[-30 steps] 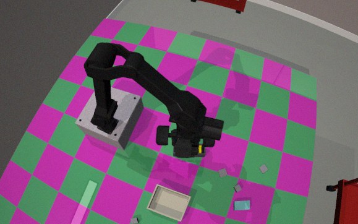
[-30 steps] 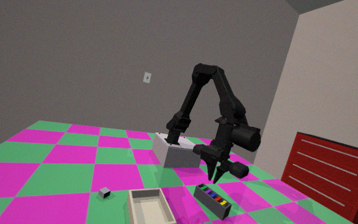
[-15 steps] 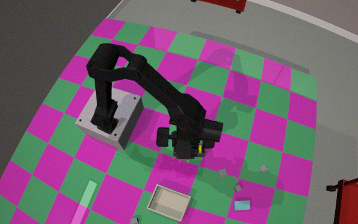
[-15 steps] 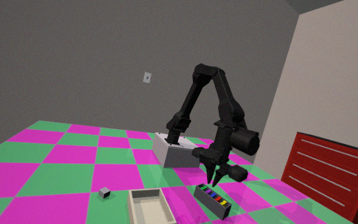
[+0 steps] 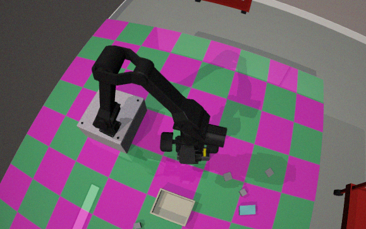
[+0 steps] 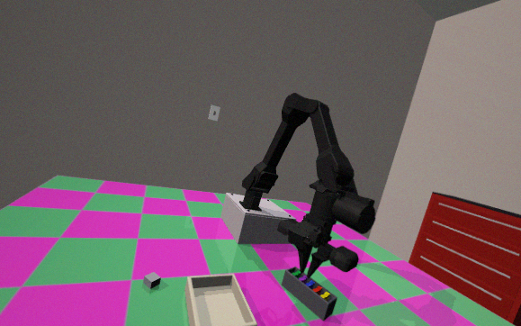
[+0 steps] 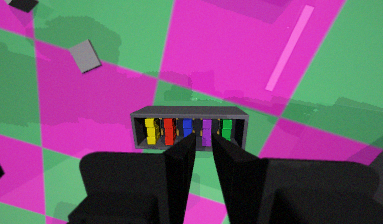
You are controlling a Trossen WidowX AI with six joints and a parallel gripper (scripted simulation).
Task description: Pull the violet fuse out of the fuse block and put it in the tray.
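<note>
My gripper tip is 2 cm above the violet fuse. Round my gripper tip: red fuse: 3 cm ahead, 1 cm to the left, 2 cm below; then green fuse: 2 cm behind, 1 cm to the right, 2 cm below; then blue fuse: 2 cm ahead, 1 cm to the left, 2 cm below.
</note>
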